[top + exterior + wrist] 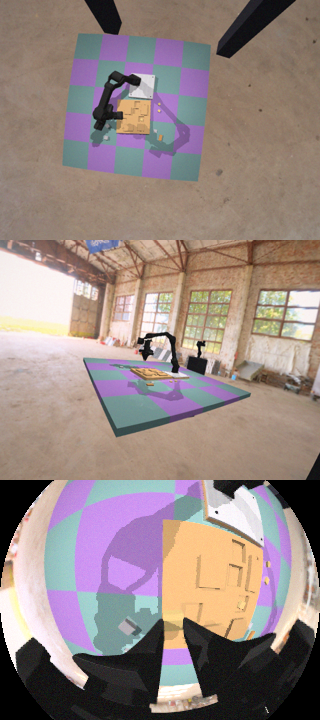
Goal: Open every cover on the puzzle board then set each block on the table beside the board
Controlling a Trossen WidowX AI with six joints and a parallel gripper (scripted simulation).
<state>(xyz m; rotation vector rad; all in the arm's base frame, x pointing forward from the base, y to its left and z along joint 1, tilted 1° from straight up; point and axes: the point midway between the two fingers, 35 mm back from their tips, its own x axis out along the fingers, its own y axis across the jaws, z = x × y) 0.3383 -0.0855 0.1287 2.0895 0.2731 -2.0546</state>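
The orange puzzle board is 15 cm to the left of my gripper tip, 9 cm below it and 3 cm behind it. The rest, counted from my gripper tip: orange block: 41 cm to the left, 11 cm below, 9 cm ahead.
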